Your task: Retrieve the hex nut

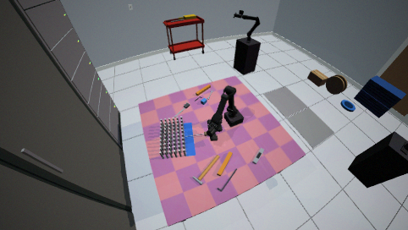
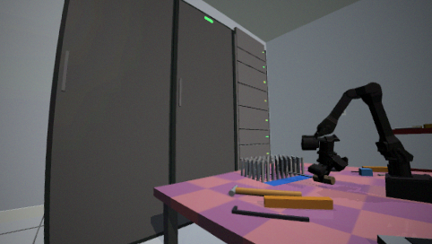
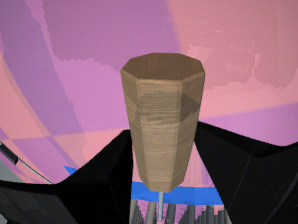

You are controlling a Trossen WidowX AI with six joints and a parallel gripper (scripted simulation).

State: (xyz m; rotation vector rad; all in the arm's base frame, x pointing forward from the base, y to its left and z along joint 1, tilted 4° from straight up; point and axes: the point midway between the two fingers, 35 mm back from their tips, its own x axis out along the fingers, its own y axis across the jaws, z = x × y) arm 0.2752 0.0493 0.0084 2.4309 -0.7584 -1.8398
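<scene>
Now: gripper tip 17 cm short of the blue taped strip, 7 cm to the left of it and 4 cm above it. The rest, counted from my gripper tip: thin-shafted pick (10 cm ahead, 4 cm to the right); grey block (25 cm behind, 41 cm to the left, 2 cm below); blue cube (18 cm behind, 40 cm to the right, 2 cm below).
</scene>
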